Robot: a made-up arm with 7 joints. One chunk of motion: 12 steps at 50 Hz.
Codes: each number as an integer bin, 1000 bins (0 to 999) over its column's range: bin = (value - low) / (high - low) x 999, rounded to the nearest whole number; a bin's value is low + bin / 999 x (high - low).
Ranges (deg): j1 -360..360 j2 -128.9..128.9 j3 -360..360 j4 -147.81..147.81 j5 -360..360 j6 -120.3..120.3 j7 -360..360
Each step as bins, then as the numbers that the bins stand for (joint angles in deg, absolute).
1 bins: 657 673 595 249 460 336 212
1 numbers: 113.51 44.77 68.83 -74.13 -28.47 -39.38 -207.21
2 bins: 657 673 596 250 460 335 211
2 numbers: 113.51 44.77 69.55 -73.83 -28.47 -39.62 -207.93
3 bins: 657 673 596 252 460 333 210
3 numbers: 113.51 44.77 69.55 -73.24 -28.47 -40.10 -208.65
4 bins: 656 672 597 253 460 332 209
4 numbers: 112.79 44.52 70.27 -72.94 -28.47 -40.34 -209.37
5 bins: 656 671 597 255 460 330 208
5 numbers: 112.79 44.26 70.27 -72.35 -28.47 -40.82 -210.09
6 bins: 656 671 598 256 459 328 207
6 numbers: 112.79 44.26 70.99 -72.06 -29.19 -41.30 -210.81
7 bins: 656 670 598 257 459 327 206
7 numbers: 112.79 44.00 70.99 -71.76 -29.19 -41.55 -211.53
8 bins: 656 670 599 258 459 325 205
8 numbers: 112.79 44.00 71.71 -71.46 -29.19 -42.03 -212.25
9 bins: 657 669 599 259 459 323 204
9 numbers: 113.51 43.74 71.71 -71.17 -29.19 -42.51 -212.97
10 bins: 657 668 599 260 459 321 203
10 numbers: 113.51 43.48 71.71 -70.87 -29.19 -42.99 -213.69
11 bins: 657 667 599 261 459 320 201
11 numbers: 113.51 43.22 71.71 -70.58 -29.19 -43.23 -215.14
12 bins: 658 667 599 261 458 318 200
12 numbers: 114.23 43.22 71.71 -70.58 -29.91 -43.71 -215.86
